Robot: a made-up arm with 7 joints.
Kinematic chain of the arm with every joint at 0, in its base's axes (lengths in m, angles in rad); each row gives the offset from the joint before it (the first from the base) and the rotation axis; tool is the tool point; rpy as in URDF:
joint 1: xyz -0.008 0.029 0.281 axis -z
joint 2: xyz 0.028 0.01 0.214 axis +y
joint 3: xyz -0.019 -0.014 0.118 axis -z
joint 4: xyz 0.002 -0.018 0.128 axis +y
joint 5: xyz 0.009 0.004 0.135 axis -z
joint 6: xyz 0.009 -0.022 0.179 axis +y
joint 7: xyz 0 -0.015 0.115 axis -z
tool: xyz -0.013 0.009 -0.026 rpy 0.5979 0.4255 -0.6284
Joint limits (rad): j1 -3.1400..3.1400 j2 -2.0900..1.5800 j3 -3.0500..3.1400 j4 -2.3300..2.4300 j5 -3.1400..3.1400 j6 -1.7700..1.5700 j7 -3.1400..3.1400
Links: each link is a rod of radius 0.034 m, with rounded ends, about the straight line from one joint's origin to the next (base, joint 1, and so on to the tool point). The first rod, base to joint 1, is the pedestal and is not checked.
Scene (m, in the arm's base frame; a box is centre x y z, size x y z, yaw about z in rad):
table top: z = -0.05
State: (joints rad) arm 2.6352 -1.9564 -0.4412 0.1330 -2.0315 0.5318 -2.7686
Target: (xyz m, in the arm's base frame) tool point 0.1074 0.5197 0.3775
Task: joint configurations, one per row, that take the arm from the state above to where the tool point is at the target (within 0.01 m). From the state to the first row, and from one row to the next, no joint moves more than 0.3 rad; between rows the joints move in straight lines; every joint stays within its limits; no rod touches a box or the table.
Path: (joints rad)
1: 2.3677 -1.9898 -0.3680 0.2381 -2.0015 0.7409 -2.7967
2: 2.1003 -2.0232 -0.2948 0.3431 -1.9716 0.9500 -2.8248
3: 1.8328 -2.0566 -0.2217 0.4482 -1.9416 1.1591 -2.8528
4: 1.5653 -2.0900 -0.1485 0.5533 -1.9117 1.3682 -2.8809

